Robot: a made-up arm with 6 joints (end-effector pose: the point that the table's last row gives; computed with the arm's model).
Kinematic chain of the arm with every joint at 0, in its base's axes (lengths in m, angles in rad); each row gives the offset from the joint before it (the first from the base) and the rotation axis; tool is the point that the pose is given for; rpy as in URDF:
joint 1: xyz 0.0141 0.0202 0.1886 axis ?
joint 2: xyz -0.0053 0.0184 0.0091 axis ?
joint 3: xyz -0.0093 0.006 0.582 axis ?
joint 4: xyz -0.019 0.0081 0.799 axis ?
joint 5: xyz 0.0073 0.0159 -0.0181 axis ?
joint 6: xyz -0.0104 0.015 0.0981 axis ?
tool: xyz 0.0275 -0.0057 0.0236 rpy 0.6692 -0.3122 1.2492
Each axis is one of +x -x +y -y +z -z.
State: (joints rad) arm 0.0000 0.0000 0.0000 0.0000 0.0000 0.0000
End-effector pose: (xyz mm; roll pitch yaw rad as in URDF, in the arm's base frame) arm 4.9 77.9 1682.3 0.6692 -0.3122 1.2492
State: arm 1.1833 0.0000 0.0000 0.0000 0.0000 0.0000
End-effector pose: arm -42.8 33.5 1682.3 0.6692 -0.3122 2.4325
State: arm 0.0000 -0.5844 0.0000 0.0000 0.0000 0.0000
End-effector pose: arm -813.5 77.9 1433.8 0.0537 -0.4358 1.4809
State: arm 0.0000 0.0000 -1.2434 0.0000 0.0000 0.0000
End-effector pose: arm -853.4 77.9 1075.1 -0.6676 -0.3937 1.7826
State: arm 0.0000 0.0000 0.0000 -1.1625 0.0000 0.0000
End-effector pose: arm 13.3 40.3 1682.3 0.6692 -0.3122 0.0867
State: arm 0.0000 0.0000 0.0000 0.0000 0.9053 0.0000
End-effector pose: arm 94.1 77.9 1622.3 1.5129 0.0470 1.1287
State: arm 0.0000 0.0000 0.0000 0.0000 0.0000 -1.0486
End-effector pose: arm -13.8 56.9 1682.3 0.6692 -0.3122 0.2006
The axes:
joint 1: +z
joint 2: +y
joint 3: +y
joint 4: +z
joint 5: +y
joint 6: +z

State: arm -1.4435 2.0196 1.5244 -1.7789 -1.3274 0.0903
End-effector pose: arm 165.9 -133.2 -795.8 2.4289 -0.1121 1.6489
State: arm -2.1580 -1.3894 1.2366 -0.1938 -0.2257 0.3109
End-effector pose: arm 474.9 592.9 1184.1 0.2725 -0.3228 -0.6697
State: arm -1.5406 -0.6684 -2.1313 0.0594 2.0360 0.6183
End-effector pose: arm 74.2 717.0 6.7 -0.0461 -0.0111 0.4004
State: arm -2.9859 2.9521 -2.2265 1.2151 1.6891 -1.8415
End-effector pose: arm -606.8 -236.4 204.6 2.3543 1.4532 0.0400
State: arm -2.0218 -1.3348 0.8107 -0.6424 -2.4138 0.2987
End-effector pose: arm 543.1 857.0 898.0 -2.1992 -0.0109 -0.9157
